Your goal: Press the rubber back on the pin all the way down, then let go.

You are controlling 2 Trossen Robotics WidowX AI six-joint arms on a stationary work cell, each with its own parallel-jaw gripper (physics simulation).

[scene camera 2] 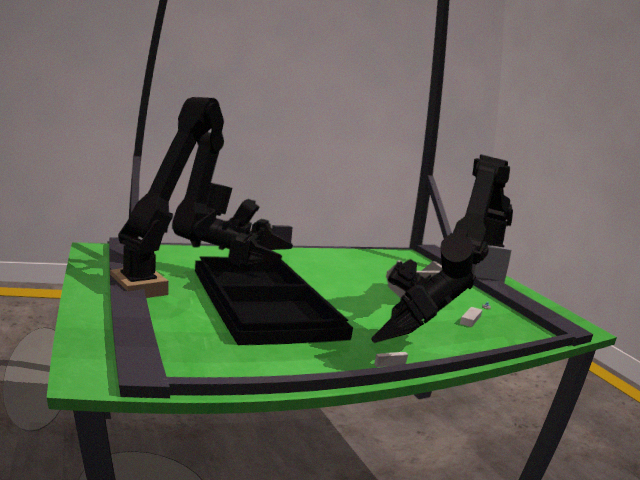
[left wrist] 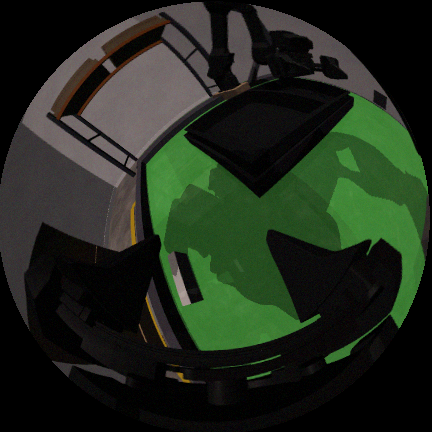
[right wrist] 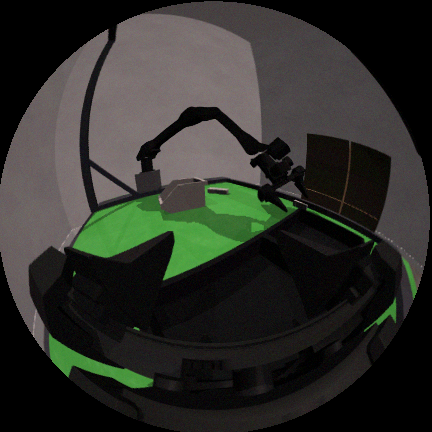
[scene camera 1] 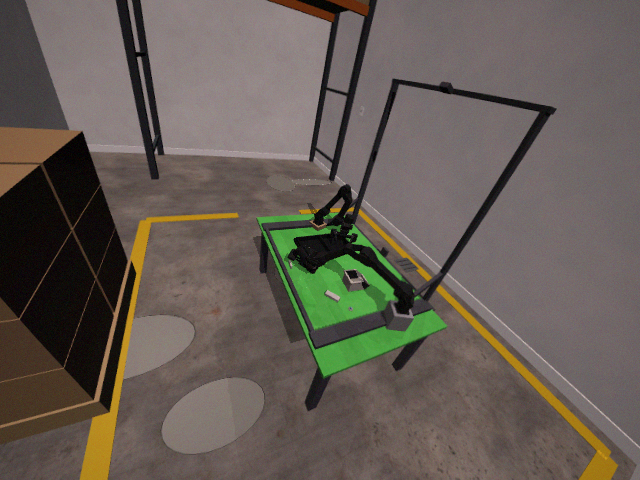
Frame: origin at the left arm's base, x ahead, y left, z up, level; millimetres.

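Seen in the pictures: left gripper, fingertip midpoint: (scene camera 2: pixel 374 338) (left wrist: pixel 213 237) (right wrist: pixel 297 204) (scene camera 1: pixel 298 260); right gripper, fingertip midpoint: (scene camera 2: pixel 287 252) (right wrist: pixel 227 236) (scene camera 1: pixel 342 242); left arm's base, link origin: (scene camera 2: pixel 491 243) (right wrist: pixel 147 171) (scene camera 1: pixel 401 308); right arm's base, link origin: (scene camera 2: pixel 138 275) (left wrist: pixel 229 87) (scene camera 1: pixel 318 222).
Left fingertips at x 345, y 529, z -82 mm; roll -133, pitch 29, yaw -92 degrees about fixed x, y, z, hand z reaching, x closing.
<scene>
Pixels of each thing's middle, then the offset from my left fingertips to it. "pt": a spot on its surface instead. Level surfaces: height alone.
- tiny bluish-grey item, surface spot: (scene camera 2: pixel 486 305) (scene camera 1: pixel 351 308) pt 296 mm back, 307 mm right, 23 mm down
- whitish block, body centre: (left wrist: pixel 184 277) (scene camera 2: pixel 391 359) (right wrist: pixel 299 204) 30 mm back, 46 mm left, 16 mm down
- black tray, body centre: (right wrist: pixel 310 275) (scene camera 2: pixel 263 294) (left wrist: pixel 282 99) (scene camera 1: pixel 324 244) 213 mm ahead, 164 mm right, 7 mm down
- second white block, body centre: (scene camera 2: pixel 471 316) (right wrist: pixel 217 190) (scene camera 1: pixel 332 296) 232 mm back, 206 mm right, 18 mm down
- open grey box, body centre: (scene camera 2: pixel 416 280) (right wrist: pixel 181 194) (scene camera 1: pixel 355 280) 113 mm back, 341 mm right, 9 mm up
- green table, surface height: 26 mm down
A tiny bluish-grey item (scene camera 1: pixel 350 308) (scene camera 2: pixel 486 305) lies at the right of the table in scene camera 2; it is too small to tell whether it is the pin or its rubber back, or how they sit. My left gripper (scene camera 1: pixel 302 263) (scene camera 2: pixel 376 338) (left wrist: pixel 213 237) (right wrist: pixel 297 204) is open and empty, low over the table near its front edge in scene camera 2. A whitish block (scene camera 2: pixel 391 358) (left wrist: pixel 185 277) lies just in front of it. My right gripper (scene camera 2: pixel 285 251) (right wrist: pixel 227 236) is open and empty over the back of the black tray (scene camera 2: pixel 294 334) (left wrist: pixel 305 151).
A second white block (scene camera 1: pixel 332 295) (scene camera 2: pixel 470 316) lies near the tiny item. An open grey box (scene camera 1: pixel 354 283) (right wrist: pixel 185 197) stands behind the left arm's wrist in scene camera 2. Dark frame bars (scene camera 2: pixel 279 383) border the green table (scene camera 1: pixel 356 356). Tall posts (scene camera 2: pixel 436 129) rise behind.
</scene>
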